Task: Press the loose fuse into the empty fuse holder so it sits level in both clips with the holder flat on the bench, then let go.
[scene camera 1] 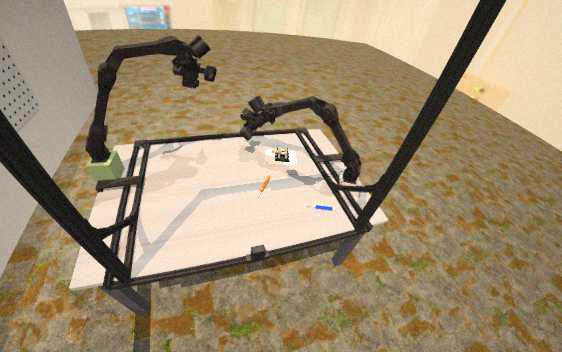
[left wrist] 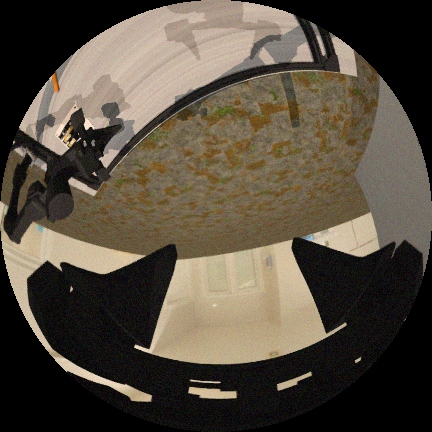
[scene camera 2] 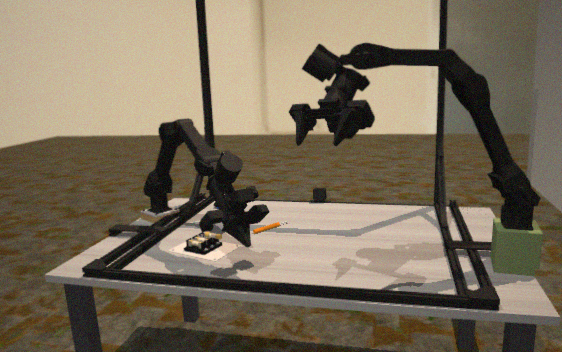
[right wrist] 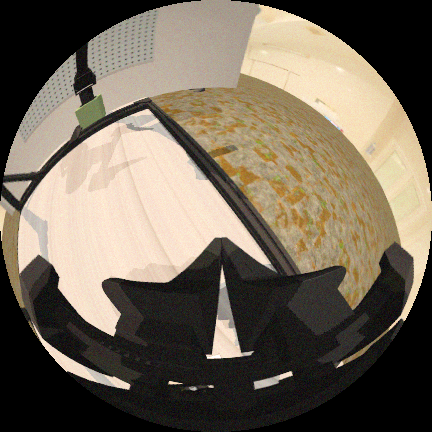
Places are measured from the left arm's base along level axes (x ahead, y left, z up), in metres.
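Pixels of known places: left gripper, between the fingertips: (scene camera 1: 200, 77) (left wrist: 236, 247) (scene camera 2: 315, 144); right gripper, between the fingertips: (left wrist: 120, 125) (scene camera 2: 248, 246) (right wrist: 220, 242); left arm's base, origin of its link: (scene camera 1: 101, 157) (scene camera 2: 516, 225) (right wrist: 87, 101); right arm's base, origin of its link: (scene camera 1: 349, 178) (scene camera 2: 159, 209).
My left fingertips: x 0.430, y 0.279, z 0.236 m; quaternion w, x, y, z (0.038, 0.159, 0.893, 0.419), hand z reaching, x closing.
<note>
Ahead of a thing's pixels: the offset from my left fingertips to its top centre.
The black fuse holder @(dx +0.395, dy -0.196, dz -0.309 m) (scene camera 1: 282, 156) (scene camera 2: 204, 245) (left wrist: 67, 136) sits on a white card (scene camera 1: 292, 159) (scene camera 2: 220, 254). Pale and tan parts show on it, and a tan end sticks out on its right in scene camera 2. I cannot tell which part is the loose fuse, or whether it is level in the clips. My right gripper (scene camera 1: 246, 135) (scene camera 2: 247, 244) (right wrist: 220, 242) is shut and empty, above the table and left of the holder in scene camera 1. The holder does not show in the right wrist view. My left gripper (scene camera 1: 200, 79) (scene camera 2: 318, 144) (left wrist: 236, 247) is open and empty, high above the table.
An orange tool @(dx +0.269, dy -0.408, dz -0.332 m) (scene camera 1: 265, 183) (scene camera 2: 266, 228) (left wrist: 55, 82) lies near the table's middle. A blue tool @(dx +0.494, dy -0.554, dz -0.331 m) (scene camera 1: 324, 207) lies at the right in scene camera 1. Black rails (scene camera 2: 280, 288) edge the table. A green block (scene camera 1: 106, 167) (scene camera 2: 517, 250) (right wrist: 91, 112) stands under my left arm's base.
</note>
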